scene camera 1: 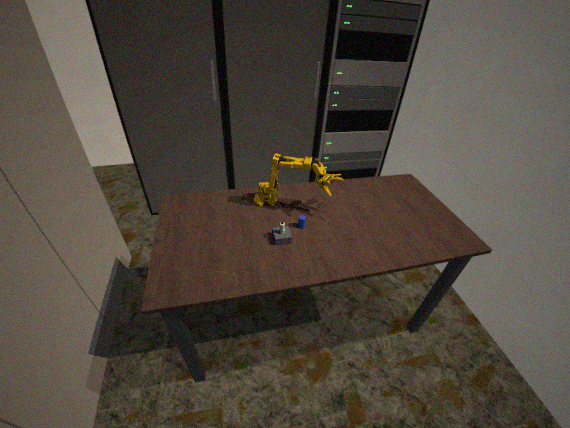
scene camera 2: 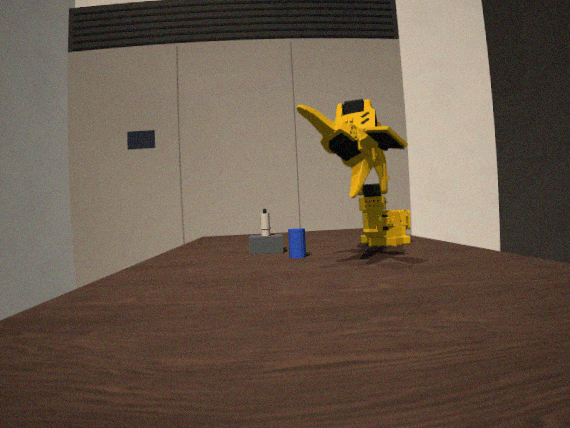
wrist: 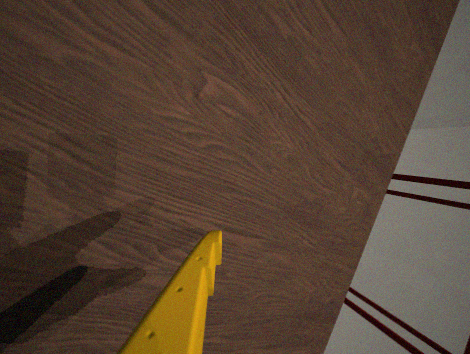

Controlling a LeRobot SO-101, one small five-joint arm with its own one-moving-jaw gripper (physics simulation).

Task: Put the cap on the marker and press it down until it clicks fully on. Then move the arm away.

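Pixels of known places: hand, its tool point: [scene camera 1: 330, 194] [scene camera 2: 352, 193] [wrist: 221, 242]; arm's base, origin of its link: [scene camera 1: 266, 203] [scene camera 2: 376, 243].
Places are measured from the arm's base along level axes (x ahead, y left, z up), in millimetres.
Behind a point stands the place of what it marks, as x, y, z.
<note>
A white marker [scene camera 1: 282, 228] @(249, 19, 62) [scene camera 2: 265, 224] @(240, 30, 57) with a dark tip stands upright in a grey block [scene camera 1: 282, 240] @(273, 15, 22) [scene camera 2: 265, 245] @(242, 54, 16) on the table. A blue cap [scene camera 1: 302, 222] @(197, 117, 34) [scene camera 2: 297, 243] @(185, 133, 26) stands upright on the table beside the block, apart from the marker. My gripper [scene camera 1: 336, 185] @(119, 260, 102) [scene camera 2: 326, 150] is fully open and empty, high above the table, to the right of and behind the cap in the first scene view. In the wrist view one notched jaw [wrist: 185, 305] @(103, 251, 123) shows; the moving jaw is out of the picture. The marker and cap do not show there.
The brown table [scene camera 1: 380, 235] @(300, 434, 0) [scene camera 2: 280, 340] @(228, 472, 0) [wrist: 250, 125] @(163, 345, 0) carries the arm's base [scene camera 1: 265, 195] @(13, -5, 55) [scene camera 2: 385, 235] @(-19, 10, 18) near its back edge. Tall dark cabinets [scene camera 1: 275, 90] and a server rack [scene camera 1: 367, 73] stand behind it. Dark red bars [wrist: 430, 181] show beyond the table edge in the wrist view.
</note>
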